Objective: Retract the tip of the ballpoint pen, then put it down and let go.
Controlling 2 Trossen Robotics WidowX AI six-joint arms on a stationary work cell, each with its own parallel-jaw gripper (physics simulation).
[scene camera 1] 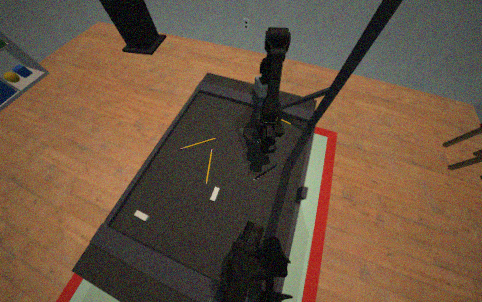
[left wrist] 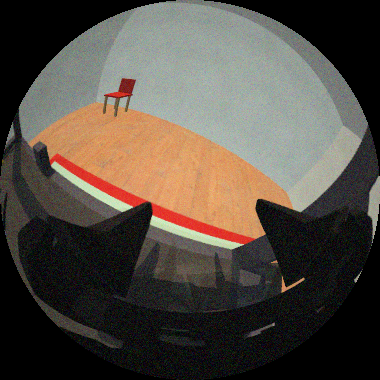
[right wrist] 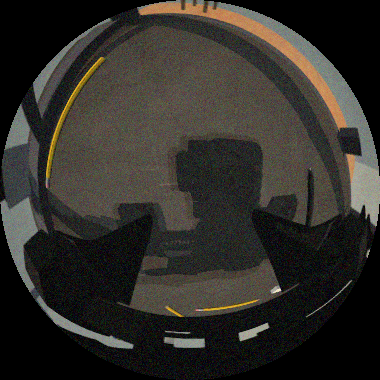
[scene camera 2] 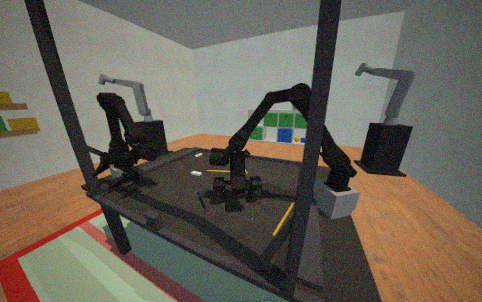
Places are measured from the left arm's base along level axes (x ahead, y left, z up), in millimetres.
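Where they show: left gripper, between the fingertips: (scene camera 1: 290, 278) (left wrist: 205, 205) (scene camera 2: 101, 181); right gripper, between the fingertips: (right wrist: 203, 217) (scene camera 2: 237, 200); right arm's base, origin of its link: (scene camera 1: 265, 80) (scene camera 2: 336, 186).
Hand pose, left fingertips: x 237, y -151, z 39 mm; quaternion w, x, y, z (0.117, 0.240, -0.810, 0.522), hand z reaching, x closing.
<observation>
Things, the pixels of their top centre, and the offset from my left fingertips. "spot": a spot on its surface instead. Level surfaces: height alone.
- ballpoint pen, centre of its top: (right wrist: 312, 216) (scene camera 2: 200, 198) (scene camera 1: 266, 171) 89 mm down, 327 mm ahead, 221 mm left
- dark table, height of its surface: 99 mm down
- dark frame post, a spot on its surface: (scene camera 2: 320, 100) spot: 290 mm up, 730 mm ahead, 86 mm left
- small dark box, centre of its top: (left wrist: 37, 145) (scene camera 2: 152, 213) (scene camera 1: 304, 191) 42 mm down, 303 mm ahead, 41 mm left
The ballpoint pen (scene camera 1: 265, 172) (scene camera 2: 201, 199) (right wrist: 310, 197) is thin and dark and lies on the dark table (scene camera 1: 170, 190), with a small light spot at its lower end in scene camera 1. Whether its tip is out cannot be told. My right gripper (scene camera 1: 263, 146) (scene camera 2: 236, 199) (right wrist: 203, 217) is open and empty, pointing down low over the table. In the right wrist view the pen lies to the right of the gap between the fingers, partly behind the right-hand finger. My left gripper (scene camera 1: 290, 279) (left wrist: 205, 205) is open and empty at the table's near end, far from the pen.
Yellow pencils (scene camera 1: 198, 143) (scene camera 1: 209, 166) (scene camera 2: 283, 219) (right wrist: 75, 110) and two white blocks (scene camera 1: 215, 193) (scene camera 1: 141, 215) lie on the table. A dark frame post (scene camera 1: 350, 60) (scene camera 2: 320, 100) rises at its edge. A small dark box (scene camera 1: 302, 193) (right wrist: 349, 141) sits on the rim.
</observation>
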